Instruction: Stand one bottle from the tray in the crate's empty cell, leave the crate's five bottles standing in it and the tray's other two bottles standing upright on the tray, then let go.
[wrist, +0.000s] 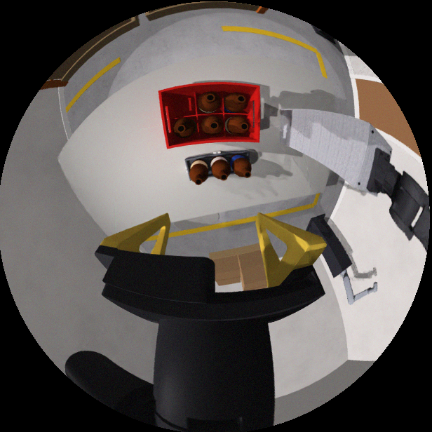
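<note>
A red crate (213, 144) with six cells stands on the table, above the image middle. Its far-left cell (180, 104) is empty; brown bottles (210, 100) (236, 100) (184, 128) (212, 125) (237, 125) stand in the other cells. A dark tray (188, 160) lies just on the near side of the crate. It holds three upright brown bottles in a row: one with a cream band (198, 171), one with a white band (220, 168) and one with a blue band (242, 166). My gripper (212, 217) has its yellow fingers wide open and empty, apart from the tray on its near side.
A grey metal arm-like body (332, 142) with black joints reaches in from the right, close to the crate's right side. A cardboard box (235, 265) shows beyond the table's near edge, between the fingers. A black device with a grey hook (332, 246) is at the lower right.
</note>
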